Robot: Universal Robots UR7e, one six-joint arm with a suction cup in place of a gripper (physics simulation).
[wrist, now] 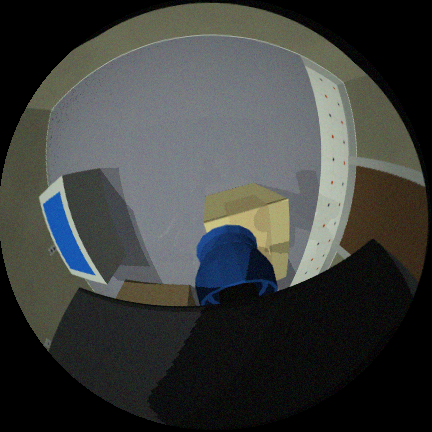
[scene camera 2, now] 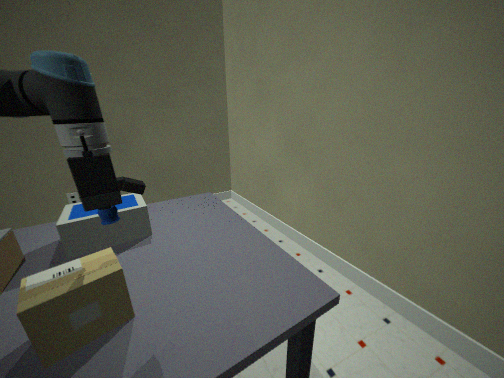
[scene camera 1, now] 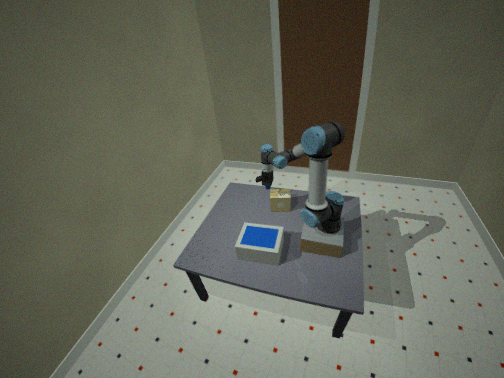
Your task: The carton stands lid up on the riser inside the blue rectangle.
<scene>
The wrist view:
my suction cup: 228, 255
riser: 74, 206, on the table
tan carton: 265, 213, on the table
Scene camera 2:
riser: 81, 232
tan carton: 62, 309
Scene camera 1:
riser: 260, 243
</scene>
